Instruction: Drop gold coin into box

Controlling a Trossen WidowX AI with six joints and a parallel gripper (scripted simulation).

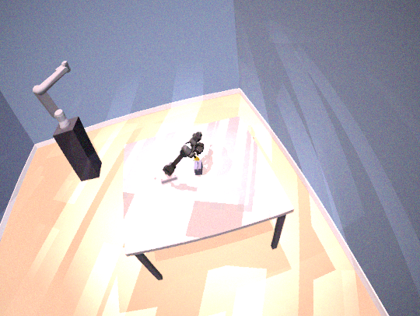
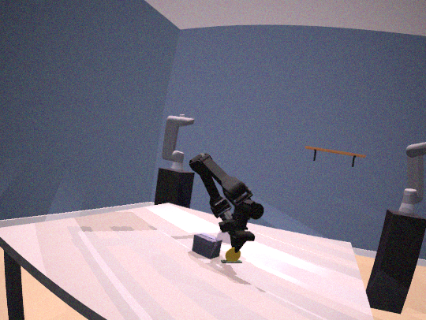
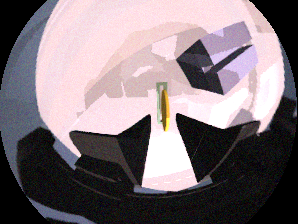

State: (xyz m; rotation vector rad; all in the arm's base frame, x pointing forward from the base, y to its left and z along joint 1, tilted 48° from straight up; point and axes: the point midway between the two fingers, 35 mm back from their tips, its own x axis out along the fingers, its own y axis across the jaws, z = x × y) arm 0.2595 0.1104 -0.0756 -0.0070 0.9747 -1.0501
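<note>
Right now my gripper tip is 20 mm above the gold coin.
</note>
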